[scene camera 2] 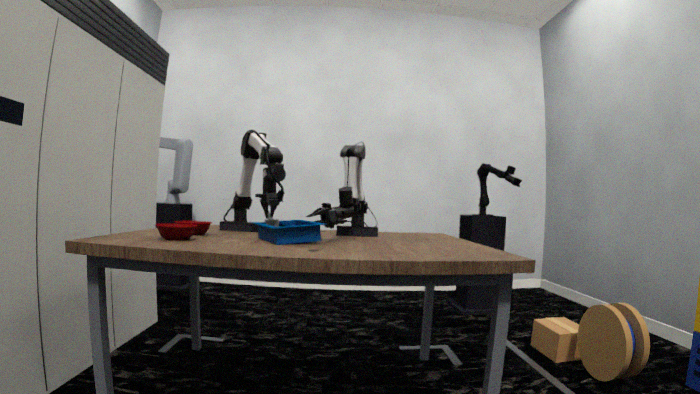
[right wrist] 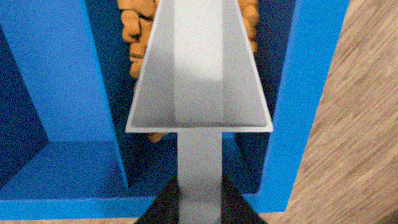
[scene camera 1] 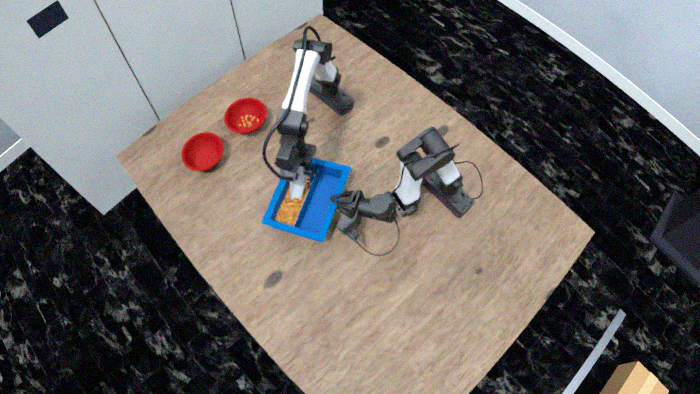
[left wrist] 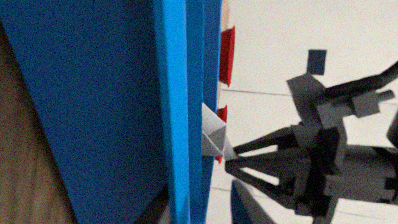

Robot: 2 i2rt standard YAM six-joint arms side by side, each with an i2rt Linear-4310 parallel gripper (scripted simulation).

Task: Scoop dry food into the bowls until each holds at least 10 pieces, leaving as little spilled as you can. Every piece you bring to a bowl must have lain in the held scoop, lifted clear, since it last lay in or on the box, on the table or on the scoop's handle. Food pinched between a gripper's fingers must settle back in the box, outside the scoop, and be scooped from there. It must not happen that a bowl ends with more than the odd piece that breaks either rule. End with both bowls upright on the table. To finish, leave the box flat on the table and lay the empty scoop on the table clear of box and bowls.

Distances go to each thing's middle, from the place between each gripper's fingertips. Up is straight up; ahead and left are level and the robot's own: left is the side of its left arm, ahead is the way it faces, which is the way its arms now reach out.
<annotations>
I see my right gripper 60 mm short of the blue box (scene camera 1: 314, 218), 80 mm to the right of it and 40 mm above it. From my right hand the other things lie so: grey scoop (right wrist: 198, 78) (30 mm ahead, 20 mm to the left, 30 mm below).
I see my left gripper (scene camera 1: 331, 200) 40 mm short of the blue box, 80 mm to the left of it and 30 mm above it. The rest, counted from my left hand: grey scoop (10 mm ahead, 150 mm to the right, 20 mm below).
</annotations>
